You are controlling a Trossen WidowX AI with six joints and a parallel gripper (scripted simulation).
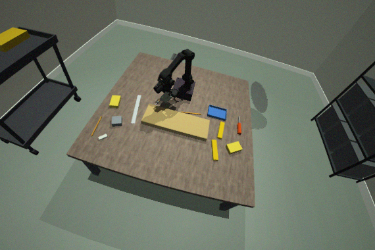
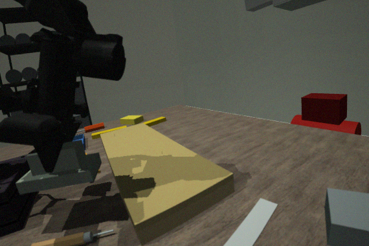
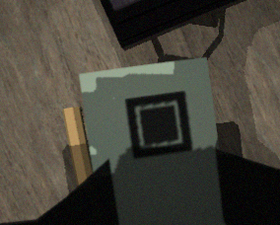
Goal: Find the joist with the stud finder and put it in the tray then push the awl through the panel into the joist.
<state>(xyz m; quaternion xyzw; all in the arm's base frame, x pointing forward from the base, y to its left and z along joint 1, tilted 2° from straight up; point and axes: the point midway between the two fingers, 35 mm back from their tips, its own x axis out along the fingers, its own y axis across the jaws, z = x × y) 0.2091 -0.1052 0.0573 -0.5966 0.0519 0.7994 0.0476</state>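
Now: gripper tip 2 cm below the grey stud finder and 1 cm past it. Round my gripper tip: awl (10 cm below, 7 cm to the right, 3 cm ahead); then square light (3 cm above, 2 cm behind); then white ruler (20 cm to the right, 18 cm ahead, 11 cm below).
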